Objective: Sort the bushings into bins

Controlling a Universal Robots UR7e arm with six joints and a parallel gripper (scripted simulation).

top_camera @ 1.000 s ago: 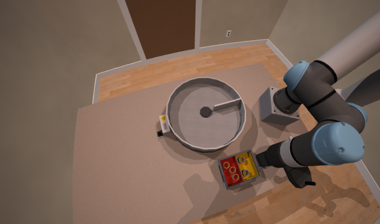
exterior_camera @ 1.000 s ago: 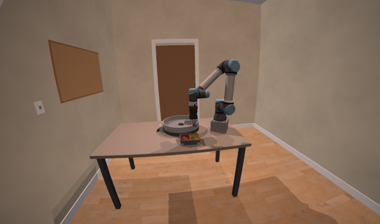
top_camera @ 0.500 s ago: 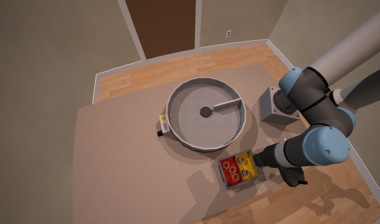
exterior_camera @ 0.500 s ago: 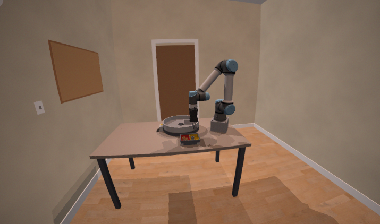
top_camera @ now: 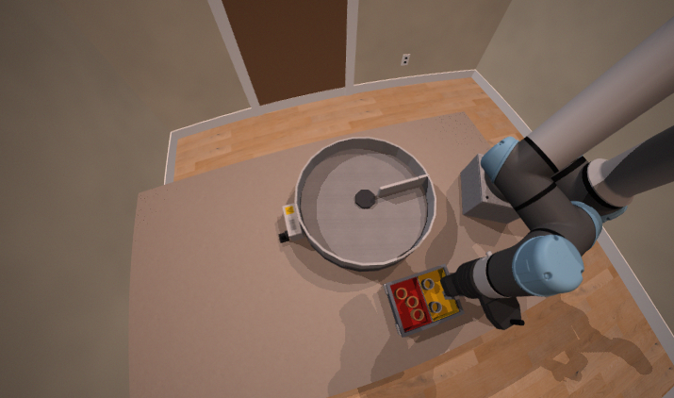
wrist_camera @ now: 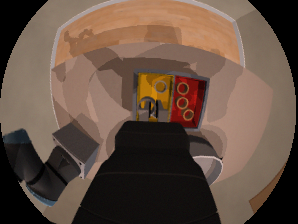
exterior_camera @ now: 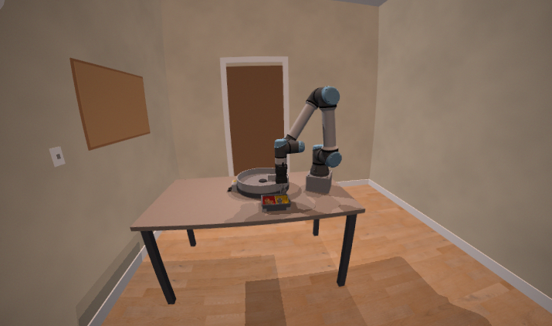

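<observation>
The red bin is 90 mm below my hand and 50 mm ahead of it. From my hand the other things lie so: turntable: 340 mm to the right, 110 mm ahead, 60 mm below.
</observation>
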